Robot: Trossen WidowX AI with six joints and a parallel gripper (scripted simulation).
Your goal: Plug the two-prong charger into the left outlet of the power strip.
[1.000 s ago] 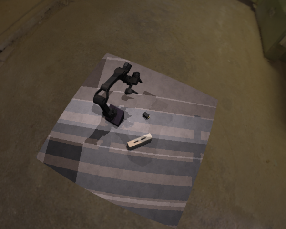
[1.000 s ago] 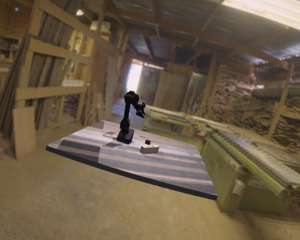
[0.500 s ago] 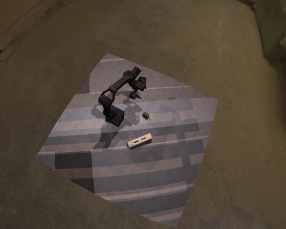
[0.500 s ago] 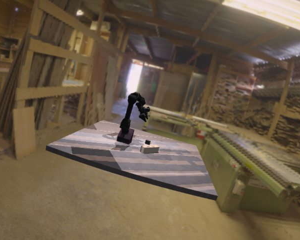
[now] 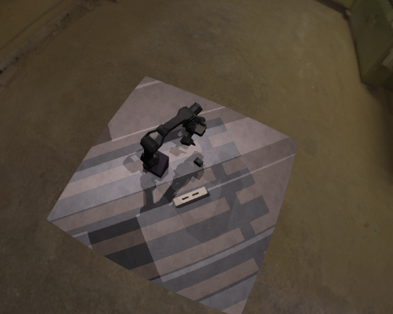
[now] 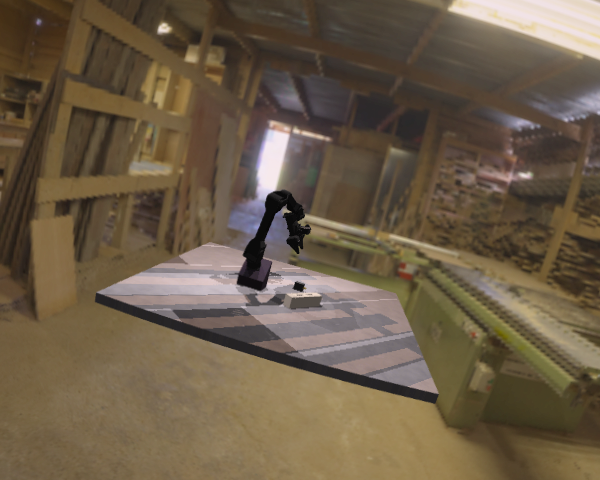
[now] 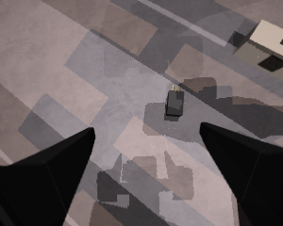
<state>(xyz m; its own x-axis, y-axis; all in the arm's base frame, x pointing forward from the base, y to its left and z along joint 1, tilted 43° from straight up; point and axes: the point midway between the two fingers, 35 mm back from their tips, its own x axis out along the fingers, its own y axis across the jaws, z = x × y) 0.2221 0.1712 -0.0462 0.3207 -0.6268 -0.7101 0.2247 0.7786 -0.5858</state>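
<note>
Right now my gripper tip is 5 cm short of the black two-prong charger, 6 cm to the left of it and 18 cm above it.
</note>
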